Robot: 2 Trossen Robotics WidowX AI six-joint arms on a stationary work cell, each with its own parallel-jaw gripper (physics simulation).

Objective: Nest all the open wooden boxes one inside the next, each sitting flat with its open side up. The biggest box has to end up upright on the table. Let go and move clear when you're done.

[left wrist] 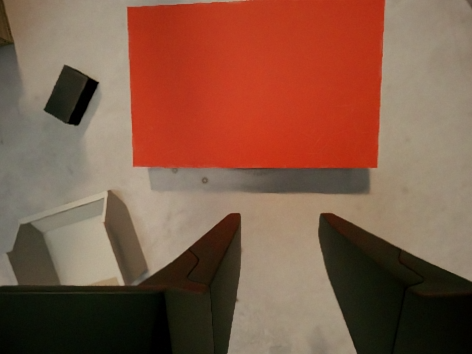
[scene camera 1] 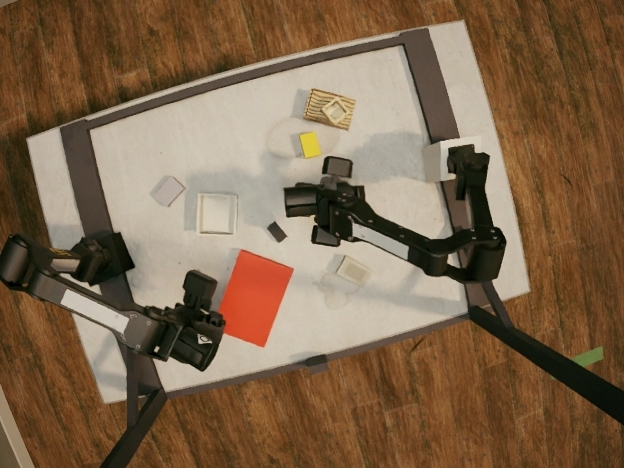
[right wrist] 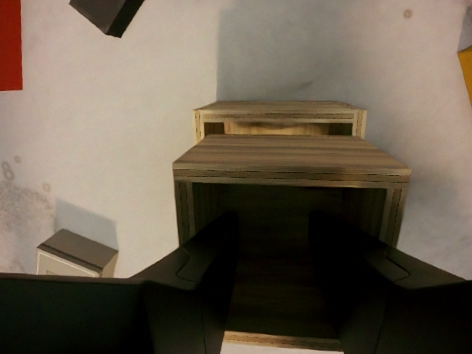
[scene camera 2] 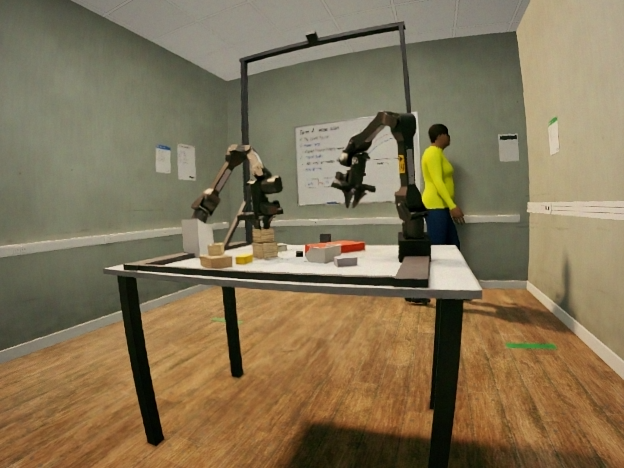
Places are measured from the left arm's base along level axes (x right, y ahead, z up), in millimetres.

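Where they show: left gripper, fingertip midpoint: (left wrist: 279, 224) (scene camera 1: 207, 310) (scene camera 2: 350, 208); right gripper, fingertip midpoint: (right wrist: 273, 223) (scene camera 2: 264, 235); left arm's base, origin of the base link: (scene camera 1: 99, 260) (scene camera 2: 413, 236); right arm's base, origin of the base link: (scene camera 1: 461, 158).
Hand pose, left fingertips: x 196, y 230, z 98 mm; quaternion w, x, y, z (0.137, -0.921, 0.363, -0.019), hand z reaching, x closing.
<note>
Each offset is from my left fingertips to the centre of the thing.
My right gripper (scene camera 2: 266, 224) (right wrist: 273, 223) holds an open wooden box {dy +329, dx -108, dz -90 mm} (scene camera 2: 263, 235) (right wrist: 290, 155) with its fingers spread inside, against its side walls; the opening faces the gripper. Another open wooden box {dy +325, dx -108, dz -148 mm} (scene camera 2: 265, 250) (right wrist: 280, 108) is beneath it, set slightly toward the top of the right wrist view. Whether the two touch is unclear. The arm hides both in scene camera 1. A small open wooden box {dy +430, dx -299, dz -120 mm} (scene camera 1: 329, 116) (scene camera 2: 215, 248) sits open side up on a wide striped wooden box {dy +425, dx -315, dz -158 mm} (scene camera 1: 313, 108) (scene camera 2: 215, 260), which shows a closed top. My left gripper (scene camera 2: 353, 201) (left wrist: 279, 224) is open, empty and raised.
A red slab {dy +73, dx +41, dz -161 mm} (scene camera 1: 257, 297) (left wrist: 255, 85) lies below a white tray {dy +78, dx -182, dz -151 mm} (scene camera 1: 235, 214) (left wrist: 125, 235) and a black block {dy +193, dx -87, dz -167 mm} (scene camera 1: 277, 231) (left wrist: 70, 95). A yellow block {dy +347, dx -251, dz -162 mm} (scene camera 1: 309, 144), a lilac block {dy -13, dx -282, dz -163 mm} (scene camera 1: 168, 191) and a pale framed block {dy +330, dx +75, dz -162 mm} (scene camera 1: 354, 270) (right wrist: 77, 250) lie around the table.
</note>
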